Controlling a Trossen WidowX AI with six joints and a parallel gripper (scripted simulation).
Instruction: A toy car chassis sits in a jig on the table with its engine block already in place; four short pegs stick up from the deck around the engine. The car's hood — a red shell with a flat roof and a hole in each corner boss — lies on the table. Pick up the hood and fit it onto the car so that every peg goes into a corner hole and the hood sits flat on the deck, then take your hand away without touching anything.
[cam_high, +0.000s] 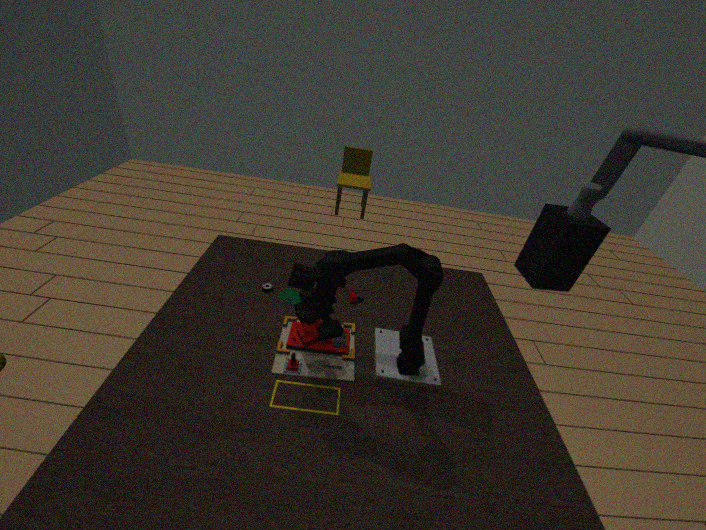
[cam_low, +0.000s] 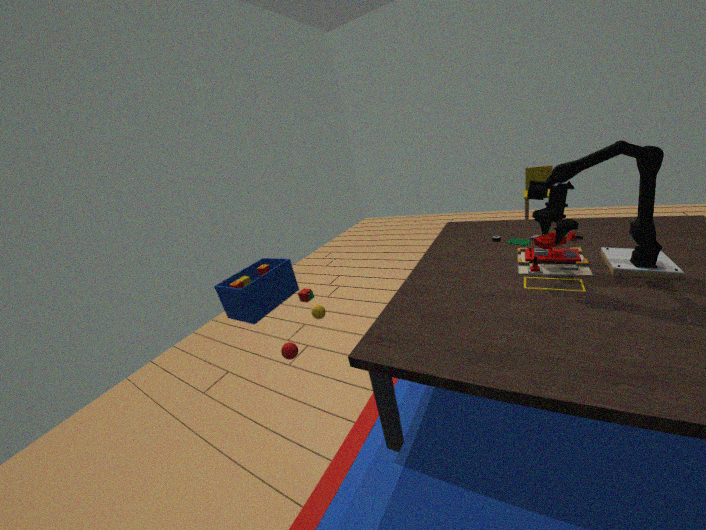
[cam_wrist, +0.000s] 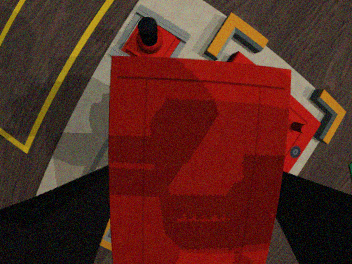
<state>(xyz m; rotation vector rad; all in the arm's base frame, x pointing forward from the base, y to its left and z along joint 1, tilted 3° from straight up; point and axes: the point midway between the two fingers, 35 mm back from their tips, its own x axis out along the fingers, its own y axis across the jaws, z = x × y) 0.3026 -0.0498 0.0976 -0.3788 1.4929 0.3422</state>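
Now: gripper tip 10 mm past the grey jig plate, 40 mm to the left of it and 90 mm above it. Round my gripper tip: grey piece 10 mm behind, 270 mm to the right, 90 mm below; red hood 10 mm above; green plate 90 mm ahead, 260 mm to the right, 100 mm below.
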